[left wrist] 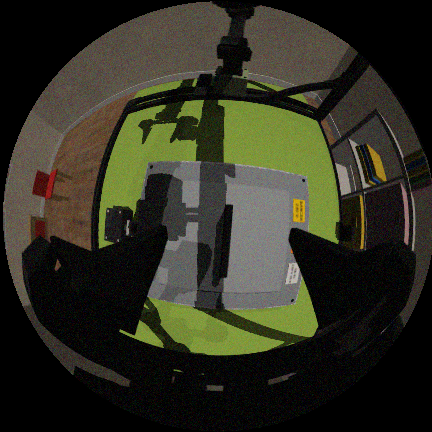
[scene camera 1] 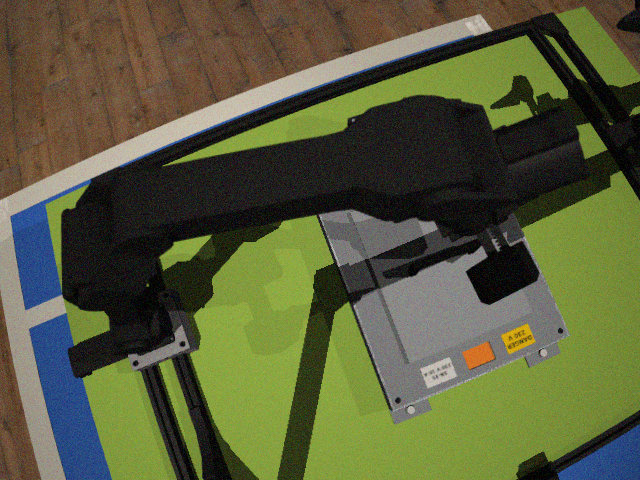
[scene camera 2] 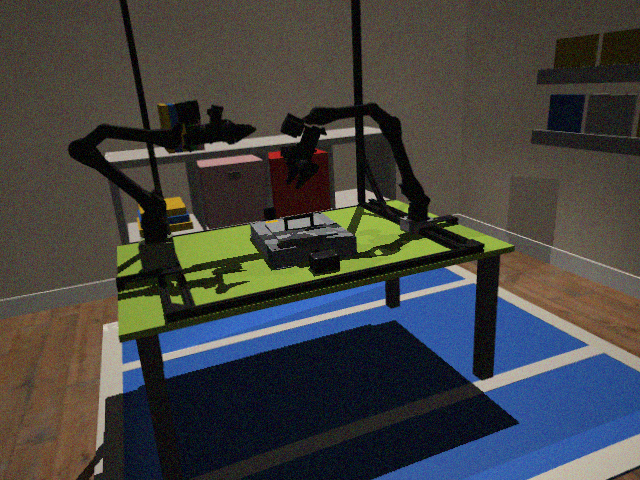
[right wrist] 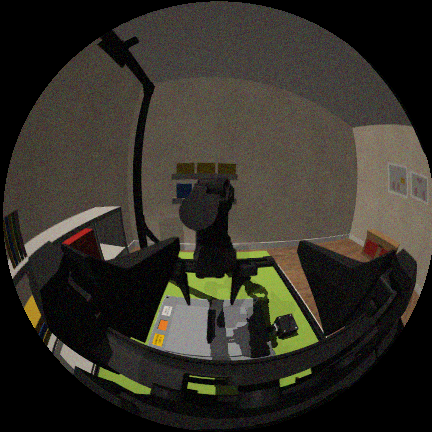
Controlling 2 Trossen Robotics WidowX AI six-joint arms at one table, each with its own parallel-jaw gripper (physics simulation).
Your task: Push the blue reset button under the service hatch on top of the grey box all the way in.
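The grey box lies on the green table. Its service hatch lies flat in the top, with a black bar handle. The blue reset button does not show in any view. My left gripper is open and empty, pointing down above the box; one of its fingers shows over the hatch's right part in scene camera 1. My right gripper is open and empty, high at the box's left in scene camera 2.
A black block sits beside the box. My left arm covers the box's upper edge in scene camera 1. Black rails border the table. White, orange and yellow labels mark one edge of the box.
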